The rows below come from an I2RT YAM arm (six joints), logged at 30 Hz.
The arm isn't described. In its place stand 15 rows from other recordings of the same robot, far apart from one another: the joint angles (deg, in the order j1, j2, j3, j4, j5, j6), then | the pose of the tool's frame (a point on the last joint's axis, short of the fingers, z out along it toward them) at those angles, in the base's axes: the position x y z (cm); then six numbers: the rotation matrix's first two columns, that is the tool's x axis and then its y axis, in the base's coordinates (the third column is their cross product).
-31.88 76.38 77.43 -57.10 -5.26 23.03 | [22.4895 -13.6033 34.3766 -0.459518 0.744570 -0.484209 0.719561 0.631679 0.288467]
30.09 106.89 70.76 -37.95 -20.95 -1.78 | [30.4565 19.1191 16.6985 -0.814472 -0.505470 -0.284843 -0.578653 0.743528 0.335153]
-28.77 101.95 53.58 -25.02 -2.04 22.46 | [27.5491 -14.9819 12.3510 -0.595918 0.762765 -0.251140 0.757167 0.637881 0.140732]
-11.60 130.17 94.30 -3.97 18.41 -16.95 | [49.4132 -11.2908 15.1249 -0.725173 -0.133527 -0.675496 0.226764 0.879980 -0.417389]
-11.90 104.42 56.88 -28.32 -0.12 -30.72 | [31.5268 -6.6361 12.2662 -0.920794 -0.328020 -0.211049 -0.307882 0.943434 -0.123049]
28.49 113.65 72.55 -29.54 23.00 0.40 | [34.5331 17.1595 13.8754 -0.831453 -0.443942 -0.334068 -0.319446 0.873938 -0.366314]
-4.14 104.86 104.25 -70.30 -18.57 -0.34 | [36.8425 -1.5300 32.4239 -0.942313 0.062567 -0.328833 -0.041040 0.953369 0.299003]
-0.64 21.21 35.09 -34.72 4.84 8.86 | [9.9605 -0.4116 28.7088 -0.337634 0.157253 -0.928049 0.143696 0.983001 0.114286]
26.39 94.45 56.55 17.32 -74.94 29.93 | [29.6994 18.5742 24.4288 -0.734564 -0.219759 -0.641967 -0.644797 -0.068565 0.761273]
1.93 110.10 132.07 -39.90 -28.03 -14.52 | [41.4990 3.0724 47.6269 -0.178365 -0.227445 -0.957316 -0.538504 0.836847 -0.098491]
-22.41 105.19 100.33 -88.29 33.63 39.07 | [30.0040 -14.5056 30.3820 -0.534329 0.787995 -0.305871 0.806389 0.366708 -0.463962]
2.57 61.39 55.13 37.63 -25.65 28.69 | [23.3321 2.5899 43.3421 0.259535 0.444847 -0.857177 -0.609009 0.764244 0.212223]
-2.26 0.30 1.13 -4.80 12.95 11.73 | [10.8141 -1.2252 17.0901 -0.014508 0.198856 -0.979921 0.270417 0.944284 0.187621]
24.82 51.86 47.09 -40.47 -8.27 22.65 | [16.3956 8.1470 28.2998 -0.790143 0.054448 -0.610500 -0.220015 0.904467 0.365421]
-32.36 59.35 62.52 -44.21 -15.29 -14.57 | [18.1091 -10.3633 34.2942 -0.624398 0.108373 -0.773552 0.197559 0.980040 -0.022165]
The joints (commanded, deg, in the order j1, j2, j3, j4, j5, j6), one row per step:
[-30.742, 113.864, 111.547, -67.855, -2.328, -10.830]
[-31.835, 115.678, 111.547, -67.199, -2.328, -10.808]
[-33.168, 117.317, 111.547, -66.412, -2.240, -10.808]
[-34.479, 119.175, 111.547, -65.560, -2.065, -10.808]
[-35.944, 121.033, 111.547, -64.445, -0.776, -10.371]
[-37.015, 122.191, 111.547, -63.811, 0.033, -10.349]
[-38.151, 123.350, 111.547, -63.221, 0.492, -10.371]
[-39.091, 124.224, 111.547, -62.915, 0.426, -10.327]
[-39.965, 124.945, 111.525, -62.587, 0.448, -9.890]
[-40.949, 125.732, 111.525, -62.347, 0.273, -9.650]
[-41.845, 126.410, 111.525, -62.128, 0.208, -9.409]
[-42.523, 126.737, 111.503, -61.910, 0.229, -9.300]
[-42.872, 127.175, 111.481, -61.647, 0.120, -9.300]
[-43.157, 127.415, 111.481, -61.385, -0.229, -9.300]
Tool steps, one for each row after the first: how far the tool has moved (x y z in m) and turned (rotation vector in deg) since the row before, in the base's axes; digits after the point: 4 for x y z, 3 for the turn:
[0.0019, -0.0104, -0.0121, 0.608, 0.987, -1.114]
[0.0001, -0.0117, -0.0110, 0.387, 0.763, -1.361]
[0.0001, -0.0120, -0.0127, 0.421, 0.929, -1.363]
[-0.0013, -0.0137, -0.0129, -0.474, 1.257, -2.249]
[-0.0020, -0.0093, -0.0082, -0.309, 0.881, -1.313]
[-0.0026, -0.0094, -0.0083, -0.008, 0.725, -1.236]
[-0.0027, -0.0072, -0.0064, 0.413, 0.397, -0.966]
[-0.0028, -0.0066, -0.0054, 0.328, 0.263, -1.303]
[-0.0035, -0.0071, -0.0058, 0.527, 0.268, -1.176]
[-0.0034, -0.0064, -0.0050, 0.392, 0.265, -1.116]
[-0.0029, -0.0046, -0.0025, 0.091, 0.094, -0.789]
[-0.0010, -0.0028, -0.0033, 0.212, 0.073, -0.325]
[-0.0008, -0.0021, -0.0017, 0.234, -0.248, -0.208]

